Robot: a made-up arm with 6 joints.
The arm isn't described. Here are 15 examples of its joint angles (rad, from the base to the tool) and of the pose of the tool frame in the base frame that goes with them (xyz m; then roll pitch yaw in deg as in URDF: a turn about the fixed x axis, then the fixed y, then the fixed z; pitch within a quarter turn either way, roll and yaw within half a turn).
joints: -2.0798 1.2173 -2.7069 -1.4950 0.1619 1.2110
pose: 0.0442 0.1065 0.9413 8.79 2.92 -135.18
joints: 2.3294 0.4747 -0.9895 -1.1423 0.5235 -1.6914
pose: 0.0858 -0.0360 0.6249 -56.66 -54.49 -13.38
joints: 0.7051 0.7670 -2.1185 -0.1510 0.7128 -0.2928
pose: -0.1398 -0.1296 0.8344 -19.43 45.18 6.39
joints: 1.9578 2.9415 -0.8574 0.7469 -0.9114 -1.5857
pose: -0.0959 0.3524 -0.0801 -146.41 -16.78 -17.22
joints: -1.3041 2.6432 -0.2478 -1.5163 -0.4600 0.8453
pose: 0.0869 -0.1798 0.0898 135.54 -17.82 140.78
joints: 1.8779 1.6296 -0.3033 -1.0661 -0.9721 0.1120
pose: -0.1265 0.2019 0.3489 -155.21 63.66 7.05
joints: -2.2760 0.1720 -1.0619 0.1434 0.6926 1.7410
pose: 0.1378 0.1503 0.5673 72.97 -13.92 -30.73
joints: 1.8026 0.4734 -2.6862 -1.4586 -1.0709 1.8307
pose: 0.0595 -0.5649 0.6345 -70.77 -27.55 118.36
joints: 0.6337 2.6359 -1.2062 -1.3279 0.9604 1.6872
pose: 0.4163 0.2245 0.0603 -129.31 17.89 -162.29
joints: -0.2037 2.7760 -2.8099 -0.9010 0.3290 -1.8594
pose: 0.7188 -0.1699 0.3371 -102.74 -67.39 -104.61
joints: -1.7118 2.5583 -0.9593 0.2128 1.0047 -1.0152
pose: -0.0352 -0.3524 0.0823 130.00 -24.68 139.93
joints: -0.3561 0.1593 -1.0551 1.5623 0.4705 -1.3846
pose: -0.2160 0.1203 0.6004 -20.21 37.99 -8.94
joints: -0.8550 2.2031 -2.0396 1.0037 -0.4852 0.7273
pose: 0.3827 -0.4894 0.5184 79.32 -10.29 19.36
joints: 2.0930 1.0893 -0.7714 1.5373 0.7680 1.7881
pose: -0.1306 0.1121 0.5434 -118.69 -67.06 101.64
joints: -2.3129 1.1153 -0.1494 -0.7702 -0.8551 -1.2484
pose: -0.0440 -0.1120 0.4063 -99.27 -8.17 170.97
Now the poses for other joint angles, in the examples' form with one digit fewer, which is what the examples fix.
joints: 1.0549 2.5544 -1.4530 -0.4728 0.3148 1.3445
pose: 0.284 0.477 0.101 172.5 16.0 -172.8
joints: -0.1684 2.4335 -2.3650 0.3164 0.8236 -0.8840
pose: 0.657 -0.093 0.395 -155.4 41.2 -136.7
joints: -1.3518 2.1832 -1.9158 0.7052 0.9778 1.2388
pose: 0.168 -0.551 0.424 147.3 -31.0 24.7
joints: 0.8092 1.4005 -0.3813 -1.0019 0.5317 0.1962
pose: 0.147 0.103 0.361 -148.8 -1.7 -96.2
